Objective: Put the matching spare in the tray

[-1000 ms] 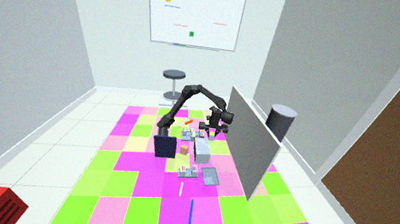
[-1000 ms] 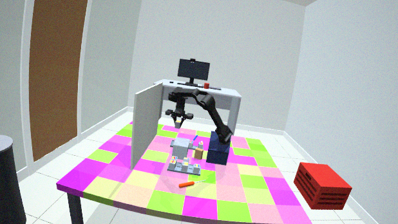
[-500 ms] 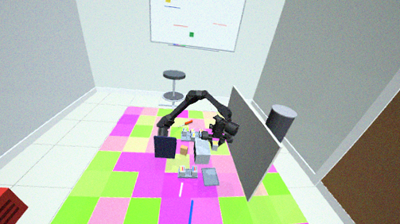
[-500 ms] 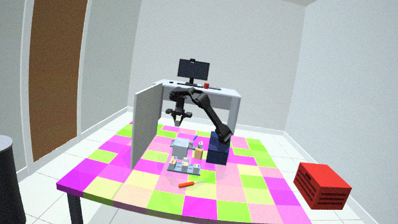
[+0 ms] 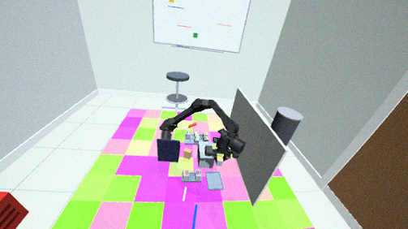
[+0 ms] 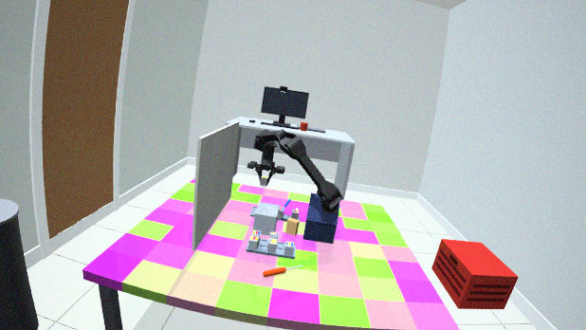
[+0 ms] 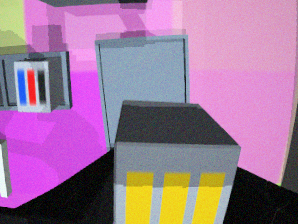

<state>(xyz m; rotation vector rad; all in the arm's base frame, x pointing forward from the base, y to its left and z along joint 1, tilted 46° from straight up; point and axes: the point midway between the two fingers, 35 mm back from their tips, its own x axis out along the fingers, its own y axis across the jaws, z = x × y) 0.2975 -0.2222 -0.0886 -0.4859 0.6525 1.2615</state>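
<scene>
My gripper tip is now 10 mm to the left of the flat grey tray and 170 mm above it. From my gripper tip the other things lie so: mounted unit 30 mm behind, 180 mm to the left, 120 mm below; spare 20 mm above; small rack 140 mm behind, 30 mm to the left, 160 mm below.
</scene>
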